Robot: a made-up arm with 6 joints.
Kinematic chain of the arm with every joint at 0, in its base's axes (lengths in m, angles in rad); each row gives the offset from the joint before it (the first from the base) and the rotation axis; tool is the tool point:
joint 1: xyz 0 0 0.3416 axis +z
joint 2: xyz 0.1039 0 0 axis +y
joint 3: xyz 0 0 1.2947 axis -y
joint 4: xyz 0 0 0.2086 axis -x
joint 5: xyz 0.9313 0 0 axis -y
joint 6: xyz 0.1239 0 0 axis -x
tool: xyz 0 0 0
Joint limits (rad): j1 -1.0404..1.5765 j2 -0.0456..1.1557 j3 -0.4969..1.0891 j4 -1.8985..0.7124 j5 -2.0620..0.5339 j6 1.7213..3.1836
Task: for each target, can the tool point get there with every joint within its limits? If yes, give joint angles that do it. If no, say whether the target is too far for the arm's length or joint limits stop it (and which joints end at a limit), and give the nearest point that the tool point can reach.
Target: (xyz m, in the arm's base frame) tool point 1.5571 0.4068 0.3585
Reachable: yes | joints 0.2191 0.8772 -0.2393 -0.5009 -1.4036 2.5018
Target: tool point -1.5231 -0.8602 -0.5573
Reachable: no: joint limits stop it (at a limit: joint 1, joint 2, joint 3, joint 4) | nearest point 0.6041 -1.1847 -0.1061 | short by 2.199 m
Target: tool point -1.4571 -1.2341 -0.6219
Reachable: no: joint limits stop it (at a limit: joint 1, joint 2, joint 3, joint 4) | nearest point 0.6052 -1.1848 -0.1108 | short by 2.125 m
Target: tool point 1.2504 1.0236 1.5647
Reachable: yes | joints 0.6374 0.4501 0.3909 -0.6887 -1.4861 1.8664
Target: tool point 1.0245 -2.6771 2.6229
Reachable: no: too far | nearest point 0.9270 -1.6627 1.8487 | short by 1.280 m
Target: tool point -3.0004 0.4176 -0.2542
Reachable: no: too far | nearest point -0.1254 1.3811 -0.0883 | short by 3.037 m
